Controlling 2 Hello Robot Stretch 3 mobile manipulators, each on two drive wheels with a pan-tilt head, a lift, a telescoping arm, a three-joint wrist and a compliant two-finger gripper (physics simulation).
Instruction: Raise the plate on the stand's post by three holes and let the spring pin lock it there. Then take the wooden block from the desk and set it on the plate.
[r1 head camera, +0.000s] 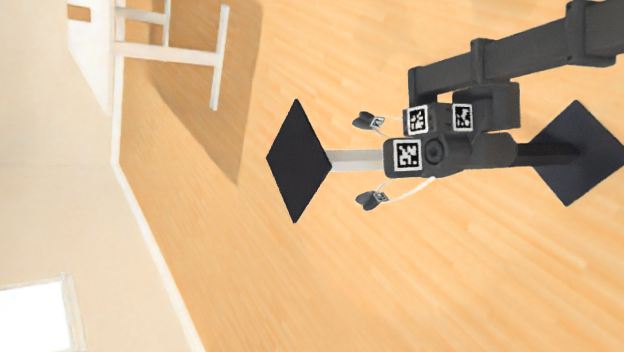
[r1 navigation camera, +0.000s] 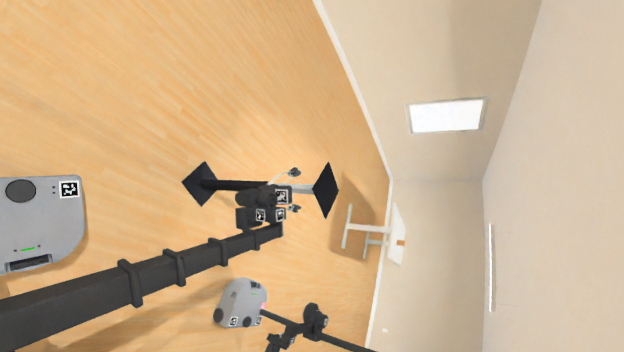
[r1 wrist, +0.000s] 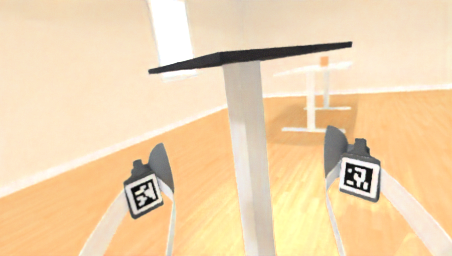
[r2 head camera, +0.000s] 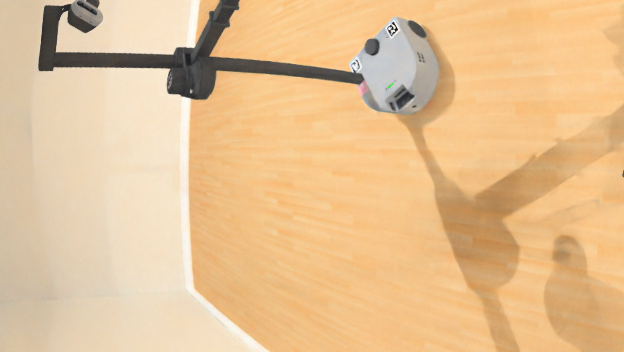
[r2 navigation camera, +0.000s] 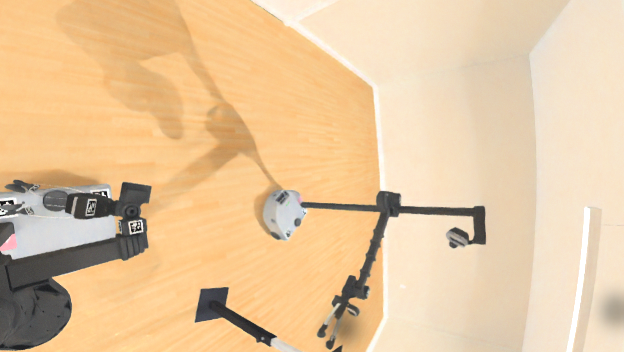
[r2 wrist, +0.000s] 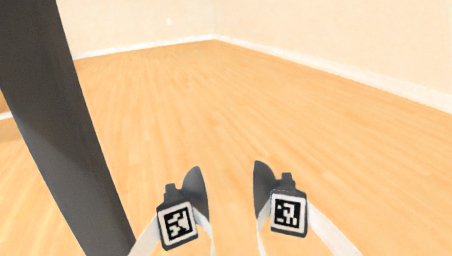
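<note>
The black plate (r1 head camera: 297, 160) (r1 navigation camera: 326, 190) (r1 wrist: 250, 55) tops the stand's white post (r1 head camera: 347, 160) (r1 wrist: 254, 150), which enters a black sleeve (r1 head camera: 542, 155) (r1 navigation camera: 225, 185) (r2 navigation camera: 240, 320). The spring pin (r2 navigation camera: 262, 339) shows at the sleeve's top in the r2 navigation view; the r1 wrist hides it in the r1 head view. My r1 gripper (r1 head camera: 365, 160) (r1 navigation camera: 294, 190) (r1 wrist: 247, 160) is open, below the plate, its fingers apart on either side of the post. My r2 gripper (r2 navigation camera: 14, 197) (r2 wrist: 228, 186) is open and empty, away from the stand. The orange wooden block (r1 head camera: 79, 13) (r1 navigation camera: 400, 243) (r1 wrist: 324, 61) is on the white desk (r1 head camera: 90, 47) (r1 wrist: 341, 65).
The stand's square base (r1 head camera: 585, 180) (r2 navigation camera: 204, 300) rests on the floor. In the r1 navigation view, the r2 base (r1 navigation camera: 243, 300) stands beyond the r1 arm (r1 navigation camera: 100, 280). The r1 base (r2 head camera: 405, 70) (r2 navigation camera: 282, 215) stands near a wall. A dark column (r2 wrist: 55, 130) crosses the r2 wrist view's left side.
</note>
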